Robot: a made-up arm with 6 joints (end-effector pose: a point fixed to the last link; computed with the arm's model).
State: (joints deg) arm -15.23 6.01 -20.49 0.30 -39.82 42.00
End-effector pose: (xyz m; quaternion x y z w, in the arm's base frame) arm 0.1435 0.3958 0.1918 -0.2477 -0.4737 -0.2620 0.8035
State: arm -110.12 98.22 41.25 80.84 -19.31 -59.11
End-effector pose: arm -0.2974 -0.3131 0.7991 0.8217 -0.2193 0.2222 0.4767
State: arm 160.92 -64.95 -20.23 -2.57 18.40 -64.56
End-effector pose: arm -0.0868 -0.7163 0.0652 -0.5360 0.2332 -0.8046 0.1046
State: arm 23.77 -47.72 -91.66 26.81 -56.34 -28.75
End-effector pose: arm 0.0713 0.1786 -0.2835 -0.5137 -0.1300 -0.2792 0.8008
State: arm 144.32 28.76 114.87 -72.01 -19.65 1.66
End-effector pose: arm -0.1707 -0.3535 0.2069 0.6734 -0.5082 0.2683 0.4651
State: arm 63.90 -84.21 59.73 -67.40 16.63 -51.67
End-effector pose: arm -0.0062 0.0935 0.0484 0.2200 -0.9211 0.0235 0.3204
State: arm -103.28 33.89 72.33 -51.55 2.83 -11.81
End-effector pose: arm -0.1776 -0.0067 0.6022 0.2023 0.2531 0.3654 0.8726
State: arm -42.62 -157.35 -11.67 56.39 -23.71 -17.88
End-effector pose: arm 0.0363 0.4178 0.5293 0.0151 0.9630 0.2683 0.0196
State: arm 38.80 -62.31 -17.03 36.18 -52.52 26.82
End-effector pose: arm 0.0461 0.1656 -0.2987 -0.5762 0.1448 -0.1440 0.7914
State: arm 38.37 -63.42 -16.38 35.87 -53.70 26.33
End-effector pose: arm 0.0376 0.1648 -0.2990 -0.5828 0.1640 -0.1370 0.7840
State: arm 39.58 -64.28 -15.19 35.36 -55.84 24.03
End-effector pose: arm 0.0215 0.1447 -0.3087 -0.6078 0.1970 -0.1300 0.7582
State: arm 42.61 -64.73 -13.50 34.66 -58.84 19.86
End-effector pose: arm -0.0016 0.1034 -0.3242 -0.6493 0.2419 -0.1263 0.7099
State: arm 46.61 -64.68 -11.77 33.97 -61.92 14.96
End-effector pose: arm -0.0253 0.0525 -0.3364 -0.6927 0.2859 -0.1297 0.6493
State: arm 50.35 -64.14 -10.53 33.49 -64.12 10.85
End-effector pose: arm -0.0417 0.0078 -0.3427 -0.7252 0.3152 -0.1393 0.5961
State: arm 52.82 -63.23 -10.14 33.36 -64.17 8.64
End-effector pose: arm -0.0454 -0.0177 -0.3471 -0.7381 0.3229 -0.1529 0.5723
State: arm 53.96 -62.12 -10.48 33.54 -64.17 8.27
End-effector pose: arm -0.0417 -0.0297 -0.3505 -0.7448 0.3119 -0.1588 0.5682
